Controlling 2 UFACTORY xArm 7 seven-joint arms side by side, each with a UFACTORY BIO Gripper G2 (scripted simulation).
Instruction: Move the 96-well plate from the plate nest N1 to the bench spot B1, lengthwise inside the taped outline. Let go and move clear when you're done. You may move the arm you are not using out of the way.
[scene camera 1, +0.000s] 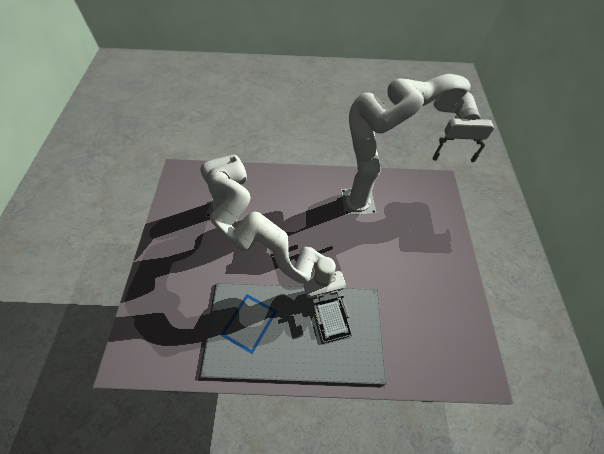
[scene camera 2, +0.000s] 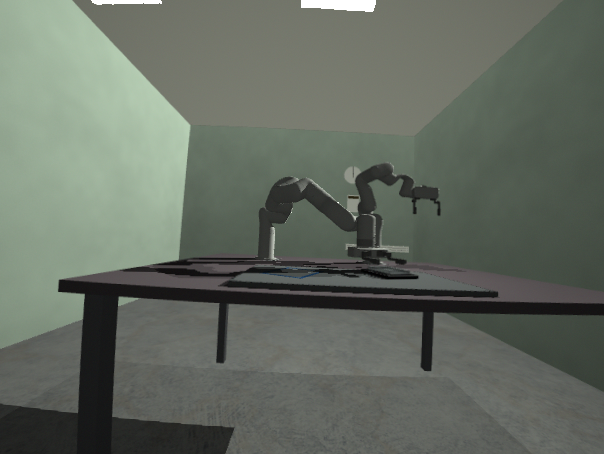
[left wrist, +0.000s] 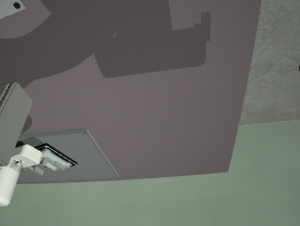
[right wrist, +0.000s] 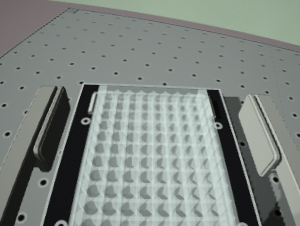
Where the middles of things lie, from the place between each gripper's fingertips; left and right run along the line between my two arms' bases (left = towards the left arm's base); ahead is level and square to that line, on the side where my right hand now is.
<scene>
Right now the white 96-well plate (right wrist: 171, 146) is 3 cm below my right hand.
My left gripper is now 560 mm short of the white 96-well plate, 550 mm to the left of it and 320 mm above it.
</scene>
